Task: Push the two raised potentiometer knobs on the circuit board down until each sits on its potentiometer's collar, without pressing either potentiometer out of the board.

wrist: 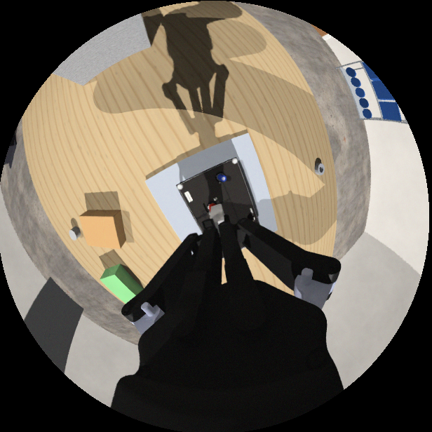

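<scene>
The black circuit board (206,185) lies on a light grey-blue base plate (167,193) near the middle of the wrist view. A blue knob (221,177) stands on the board toward its far edge. A red knob (211,206) shows in part at the fingertips, toward the board's near side; the fingers hide the rest of it. My gripper (218,213) is shut and empty, with its tips over the red knob. Whether the tips touch the knob, and how high either knob sits over its collar, I cannot tell.
An orange block (101,229) and a green block (119,283) stand on the wooden table (65,130) at the left. A small grey cylinder (74,233) is beside the orange block, and another (320,167) is near the right edge. A grey slab (110,47) is at the far left.
</scene>
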